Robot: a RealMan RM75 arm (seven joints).
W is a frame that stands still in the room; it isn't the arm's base.
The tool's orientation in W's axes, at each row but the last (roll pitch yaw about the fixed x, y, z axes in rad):
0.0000, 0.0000, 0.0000
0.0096, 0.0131, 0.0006
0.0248, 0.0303, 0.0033
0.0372, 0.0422, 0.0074
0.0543, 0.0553, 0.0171
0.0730, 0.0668, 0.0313
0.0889, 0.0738, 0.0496
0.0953, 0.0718, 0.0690
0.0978, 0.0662, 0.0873
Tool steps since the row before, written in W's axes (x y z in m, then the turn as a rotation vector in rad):
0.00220, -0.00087, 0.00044, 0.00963, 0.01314, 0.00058
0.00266, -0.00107, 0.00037, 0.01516, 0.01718, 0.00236
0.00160, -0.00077, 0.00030, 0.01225, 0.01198, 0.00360
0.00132, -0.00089, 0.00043, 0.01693, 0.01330, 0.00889
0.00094, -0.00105, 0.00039, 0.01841, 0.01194, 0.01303
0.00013, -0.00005, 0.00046, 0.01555, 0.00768, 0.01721
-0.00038, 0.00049, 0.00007, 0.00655, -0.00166, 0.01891
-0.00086, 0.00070, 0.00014, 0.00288, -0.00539, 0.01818
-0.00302, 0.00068, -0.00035, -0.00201, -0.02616, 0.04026
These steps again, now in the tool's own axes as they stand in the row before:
0.00220, -0.00087, 0.00044, 0.00963, 0.01314, 0.00058
0.00265, -0.00107, 0.00042, 0.01514, 0.01719, 0.00239
0.00159, -0.00077, 0.00037, 0.01217, 0.01203, 0.00367
0.00129, -0.00088, 0.00052, 0.01664, 0.01352, 0.00910
0.00090, -0.00104, 0.00050, 0.01786, 0.01237, 0.01339
0.00010, -0.00002, 0.00047, 0.01460, 0.00850, 0.01765
-0.00036, 0.00051, 0.00000, 0.00505, -0.00026, 0.01943
-0.00082, 0.00076, 0.00001, 0.00119, -0.00381, 0.01876
-0.00292, 0.00088, -0.00063, -0.00694, -0.02187, 0.04223

